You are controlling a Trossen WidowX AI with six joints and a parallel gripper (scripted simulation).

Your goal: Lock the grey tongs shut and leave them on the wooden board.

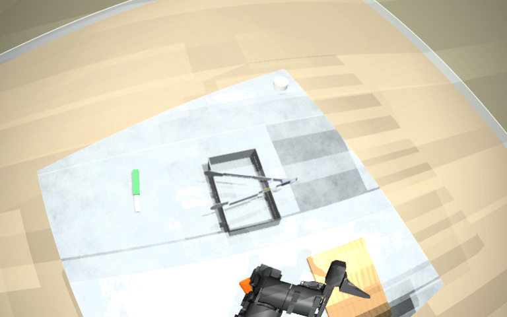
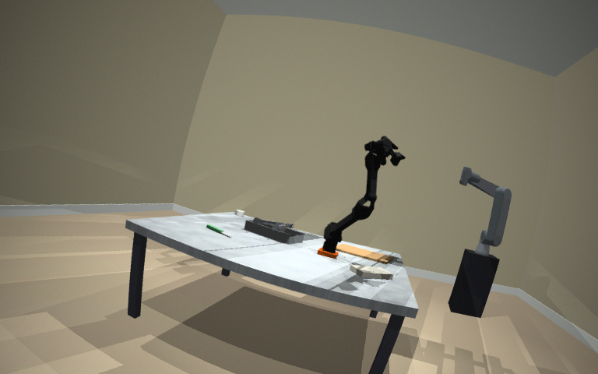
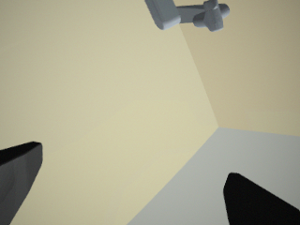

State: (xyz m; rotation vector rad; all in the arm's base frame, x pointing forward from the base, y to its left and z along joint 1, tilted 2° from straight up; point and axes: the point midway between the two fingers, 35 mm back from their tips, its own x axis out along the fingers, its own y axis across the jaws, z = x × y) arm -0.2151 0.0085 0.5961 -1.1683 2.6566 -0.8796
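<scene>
Right now my gripper tip is 630 mm short of the grey roasting tin, 590 mm above it and 70 mm to the left of it. Also, from my gripper tip: green-handled tool: 760 mm ahead, 610 mm below, 310 mm to the left; then pale flat block: 600 mm below, 220 mm to the left, 10 mm behind; then wooden board: 610 mm below, 280 mm to the right, 110 mm ahead.
</scene>
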